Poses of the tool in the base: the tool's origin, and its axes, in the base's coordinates. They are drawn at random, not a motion.
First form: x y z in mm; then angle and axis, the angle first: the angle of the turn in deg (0 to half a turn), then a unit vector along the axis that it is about.
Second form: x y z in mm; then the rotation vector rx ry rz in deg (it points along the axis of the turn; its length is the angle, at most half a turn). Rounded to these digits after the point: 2 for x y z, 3 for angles.
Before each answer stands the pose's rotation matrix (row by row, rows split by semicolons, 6 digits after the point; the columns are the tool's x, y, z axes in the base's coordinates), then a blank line. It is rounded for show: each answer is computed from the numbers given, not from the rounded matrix.
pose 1, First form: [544.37 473.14 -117.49 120.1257 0.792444 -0.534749 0.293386]
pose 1, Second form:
0.441245 -0.890200 -0.113339; -0.382686 -0.072421 -0.921036; 0.811698 0.449776 -0.372622

[544.37 473.14 -117.49 95.193 -64.237 35.243]
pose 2, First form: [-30.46 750.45 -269.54 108.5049 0.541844 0.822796 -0.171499]
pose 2, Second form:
0.069392 0.749958 0.657836; 0.424694 0.574475 -0.699723; -0.902674 0.327934 -0.278639

[-30.46 750.45 -269.54 58.793 89.277 -18.608]
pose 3, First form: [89.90 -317.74 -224.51 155.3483 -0.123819 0.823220 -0.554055]
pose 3, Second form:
-0.879595 0.036526 0.474319; -0.425668 0.384758 -0.819004; -0.212413 -0.922294 -0.322884

[89.90 -317.74 -224.51 -19.235 127.886 -86.072]
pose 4, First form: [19.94 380.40 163.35 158.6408 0.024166 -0.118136 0.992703]
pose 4, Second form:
-0.930188 -0.367070 0.003305; 0.356042 -0.904362 -0.235295; 0.089358 -0.217692 0.971918

[19.94 380.40 163.35 3.834 -18.741 157.483]
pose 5, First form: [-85.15 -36.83 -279.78 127.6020 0.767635 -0.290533 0.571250]
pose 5, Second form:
0.338644 -0.811690 0.475899; 0.093477 -0.474259 -0.875409; 0.936260 0.340937 -0.084730

[-85.15 -36.83 -279.78 97.952 -37.073 72.893]
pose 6, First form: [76.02 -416.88 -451.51 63.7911 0.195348 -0.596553 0.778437]
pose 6, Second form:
0.462953 -0.763474 -0.450314; 0.633337 0.640350 -0.434552; 0.620128 -0.084024 0.779988

[76.02 -416.88 -451.51 12.461 -38.055 49.657]
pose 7, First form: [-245.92 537.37 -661.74 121.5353 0.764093 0.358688 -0.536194]
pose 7, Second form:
0.366176 0.874425 -0.318270; -0.039591 -0.327076 -0.944168; -0.929703 0.358333 -0.085148

[-245.92 537.37 -661.74 92.864 43.593 -65.167]
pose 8, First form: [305.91 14.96 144.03 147.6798 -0.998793 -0.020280 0.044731]
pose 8, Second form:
0.995549 0.013457 -0.093275; 0.061288 -0.844315 0.532331; -0.071590 -0.535679 -0.841382

[305.91 14.96 144.03 -147.502 -2.995 6.606]
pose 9, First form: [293.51 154.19 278.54 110.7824 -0.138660 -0.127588 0.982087]
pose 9, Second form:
-0.328771 -0.894219 -0.303781; 0.942156 -0.332765 -0.040124; -0.065208 -0.299400 0.951897

[293.51 154.19 278.54 -15.361 -14.135 108.798]
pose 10, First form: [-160.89 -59.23 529.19 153.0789 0.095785 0.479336 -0.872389]
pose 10, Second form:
-0.874276 0.481836 0.058958; -0.308135 -0.457004 -0.834386; -0.375094 -0.747650 0.548018

[-160.89 -59.23 529.19 14.663 73.376 -133.544]
